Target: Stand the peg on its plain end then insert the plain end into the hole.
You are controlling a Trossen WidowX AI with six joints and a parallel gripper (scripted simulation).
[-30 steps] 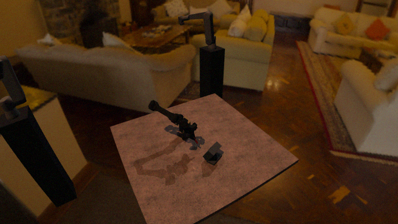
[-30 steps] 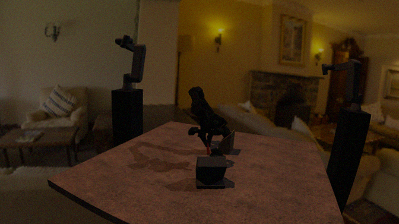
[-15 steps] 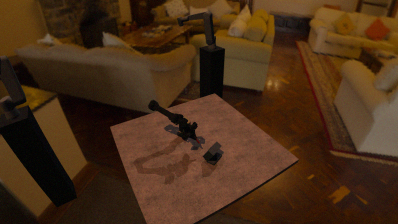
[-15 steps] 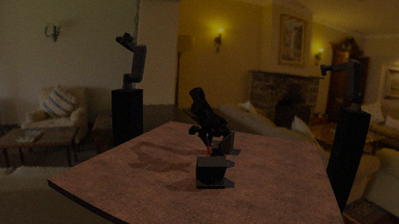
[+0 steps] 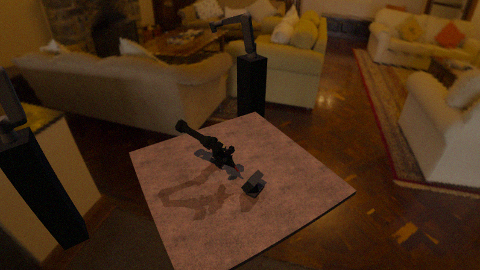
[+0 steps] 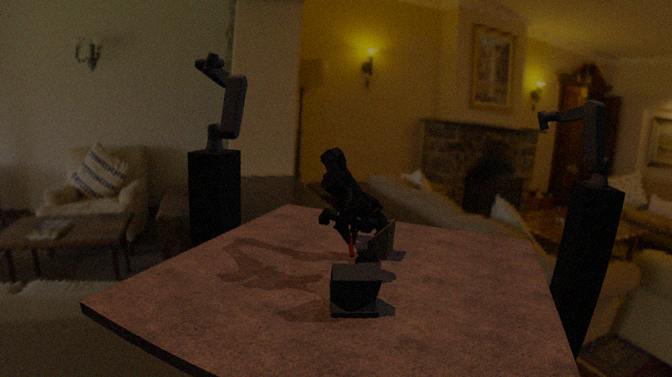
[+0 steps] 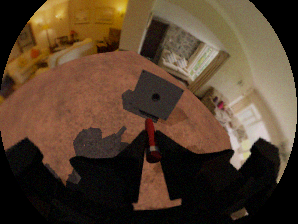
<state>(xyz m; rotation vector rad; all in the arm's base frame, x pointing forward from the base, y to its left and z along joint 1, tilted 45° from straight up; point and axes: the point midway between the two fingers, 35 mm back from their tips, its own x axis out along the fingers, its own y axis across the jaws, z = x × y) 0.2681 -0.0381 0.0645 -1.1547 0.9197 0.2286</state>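
My gripper tip is now 14 cm short of the sloped panel, 6 cm above it and 5 cm to the right of it. Also, from my gripper tip: red peg: 1 cm to the right, 1 cm behind, 1 cm above.
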